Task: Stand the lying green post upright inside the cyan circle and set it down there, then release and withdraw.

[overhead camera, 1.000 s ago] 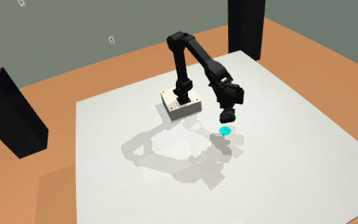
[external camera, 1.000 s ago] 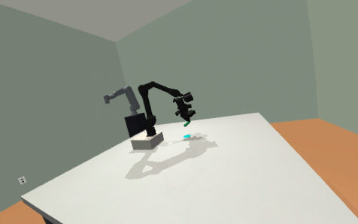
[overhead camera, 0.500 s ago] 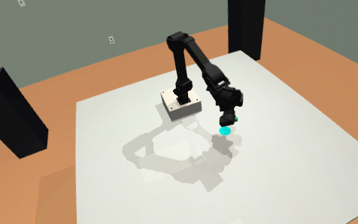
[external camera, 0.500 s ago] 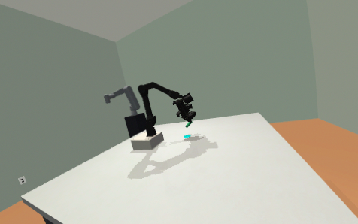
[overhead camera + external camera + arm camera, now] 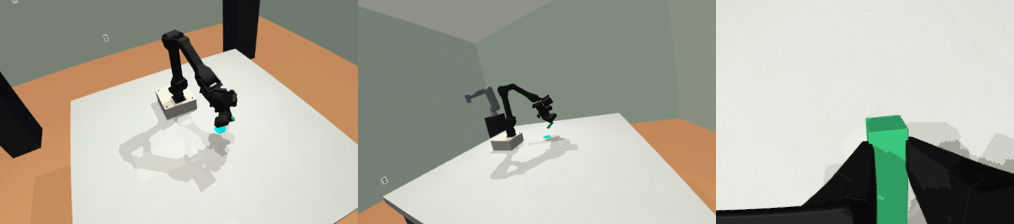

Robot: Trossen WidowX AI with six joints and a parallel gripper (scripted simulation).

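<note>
My gripper tip is 5 cm past the cyan circle, 3 cm to the left of it and 10 cm above it. Also, from my gripper tip: green post: 1 cm behind, 1 cm to the right, 1 cm below.
</note>
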